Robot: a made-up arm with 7 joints. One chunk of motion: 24 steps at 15 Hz.
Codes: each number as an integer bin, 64 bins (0 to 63) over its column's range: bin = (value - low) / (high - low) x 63, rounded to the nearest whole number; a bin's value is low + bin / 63 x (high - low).
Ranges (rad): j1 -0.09..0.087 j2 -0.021..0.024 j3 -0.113..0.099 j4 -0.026..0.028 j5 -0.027..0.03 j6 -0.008..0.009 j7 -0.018..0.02
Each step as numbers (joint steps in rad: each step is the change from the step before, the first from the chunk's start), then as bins.
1 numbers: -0.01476 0.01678 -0.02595 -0.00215 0.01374 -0.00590 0.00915
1 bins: 27 53 26 28 45 8 45
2 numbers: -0.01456 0.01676 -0.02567 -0.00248 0.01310 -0.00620 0.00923
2 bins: 27 53 26 27 44 7 45
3 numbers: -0.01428 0.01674 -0.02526 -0.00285 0.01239 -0.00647 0.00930
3 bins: 27 53 26 27 44 6 45
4 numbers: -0.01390 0.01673 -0.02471 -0.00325 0.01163 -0.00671 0.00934
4 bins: 27 53 26 27 43 5 45
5 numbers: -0.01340 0.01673 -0.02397 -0.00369 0.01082 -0.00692 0.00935
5 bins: 27 53 26 26 42 4 45
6 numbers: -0.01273 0.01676 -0.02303 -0.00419 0.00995 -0.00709 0.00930
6 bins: 28 53 27 25 41 3 45
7 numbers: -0.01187 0.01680 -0.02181 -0.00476 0.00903 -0.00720 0.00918
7 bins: 28 53 27 25 40 3 45
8 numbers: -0.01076 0.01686 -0.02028 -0.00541 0.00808 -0.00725 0.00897
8 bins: 28 53 28 24 39 3 45
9 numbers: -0.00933 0.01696 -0.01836 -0.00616 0.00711 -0.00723 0.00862
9 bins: 29 53 28 23 38 3 44
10 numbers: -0.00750 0.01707 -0.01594 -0.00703 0.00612 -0.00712 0.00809
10 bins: 29 53 29 22 37 3 43
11 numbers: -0.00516 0.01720 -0.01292 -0.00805 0.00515 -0.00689 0.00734
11 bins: 30 53 30 21 36 4 42
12 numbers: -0.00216 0.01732 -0.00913 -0.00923 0.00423 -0.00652 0.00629
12 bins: 31 54 31 20 35 5 40
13 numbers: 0.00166 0.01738 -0.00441 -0.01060 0.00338 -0.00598 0.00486
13 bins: 33 54 32 18 34 7 38
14 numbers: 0.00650 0.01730 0.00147 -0.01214 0.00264 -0.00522 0.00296
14 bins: 34 54 34 16 33 10 35
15 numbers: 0.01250 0.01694 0.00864 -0.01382 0.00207 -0.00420 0.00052
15 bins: 36 53 36 14 32 14 31
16 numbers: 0.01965 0.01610 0.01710 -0.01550 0.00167 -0.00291 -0.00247
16 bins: 39 52 39 12 32 19 26
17 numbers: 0.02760 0.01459 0.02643 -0.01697 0.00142 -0.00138 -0.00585
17 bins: 42 50 41 11 31 25 20
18 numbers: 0.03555 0.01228 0.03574 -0.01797 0.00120 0.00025 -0.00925
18 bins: 45 47 44 9 31 31 15
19 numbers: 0.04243 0.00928 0.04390 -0.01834 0.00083 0.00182 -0.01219
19 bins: 47 42 47 9 31 36 10
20 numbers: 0.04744 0.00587 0.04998 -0.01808 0.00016 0.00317 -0.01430
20 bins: 49 38 48 9 30 41 6
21 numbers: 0.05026 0.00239 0.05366 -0.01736 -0.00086 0.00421 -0.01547
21 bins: 50 33 50 10 29 45 4
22 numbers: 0.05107 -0.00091 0.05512 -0.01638 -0.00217 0.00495 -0.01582
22 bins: 50 28 50 11 27 48 4
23 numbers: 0.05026 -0.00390 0.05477 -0.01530 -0.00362 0.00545 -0.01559
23 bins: 50 24 50 12 26 50 4
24 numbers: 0.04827 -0.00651 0.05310 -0.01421 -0.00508 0.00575 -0.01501
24 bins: 49 20 49 14 24 51 5
